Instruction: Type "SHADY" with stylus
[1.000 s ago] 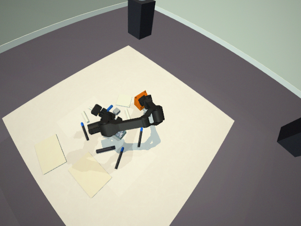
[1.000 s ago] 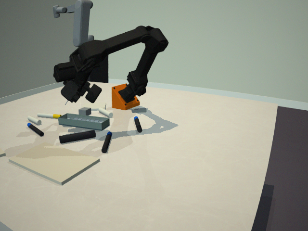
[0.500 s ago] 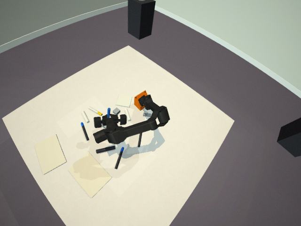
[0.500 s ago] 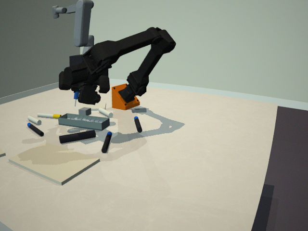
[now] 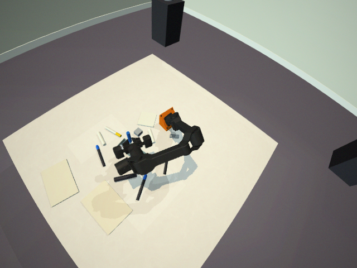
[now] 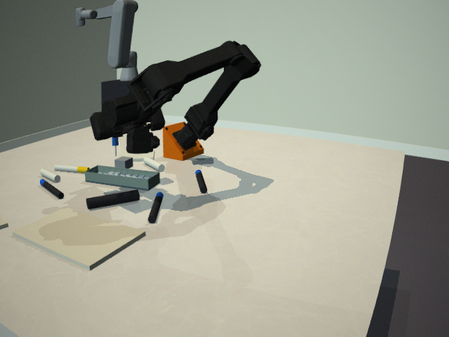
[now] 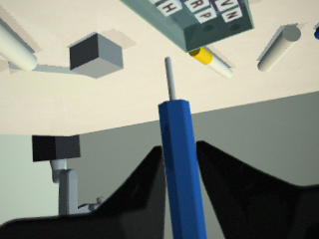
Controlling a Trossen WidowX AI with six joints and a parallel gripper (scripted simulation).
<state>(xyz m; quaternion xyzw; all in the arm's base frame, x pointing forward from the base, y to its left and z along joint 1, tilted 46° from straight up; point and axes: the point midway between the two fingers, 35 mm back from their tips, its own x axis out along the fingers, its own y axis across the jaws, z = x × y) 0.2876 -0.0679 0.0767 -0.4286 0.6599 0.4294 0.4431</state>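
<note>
Now: gripper tip 10 cm above the grey cube, 9 cm past it and 6 cm to the left of it. Also, from my gripper tip: blue stylus: 1 cm below; grey stylus tip: 5 cm below; yellow-tipped white pen: 16 cm to the right, 11 cm below, 2 cm ahead.
</note>
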